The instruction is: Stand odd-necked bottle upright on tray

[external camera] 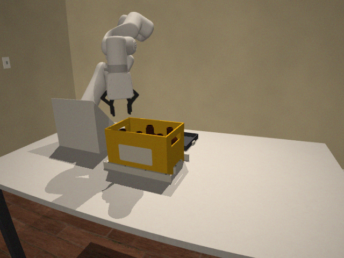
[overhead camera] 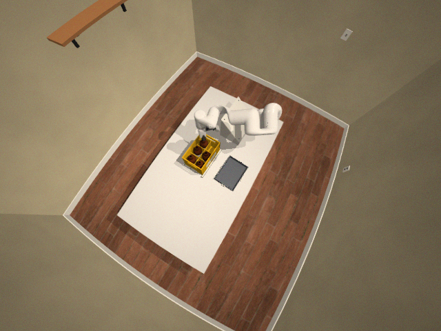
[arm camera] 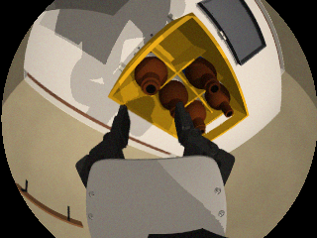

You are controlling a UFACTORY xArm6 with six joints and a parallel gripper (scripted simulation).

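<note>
The yellow crate is 160 mm below my hand, 90 mm ahead of it and 30 mm to the left of it. The rest, counted from my hand: dark grey tray: 320 mm to the left, 230 mm below, 90 mm ahead; glass bottle: 170 mm ahead, 150 mm below, 20 mm to the right.
</note>
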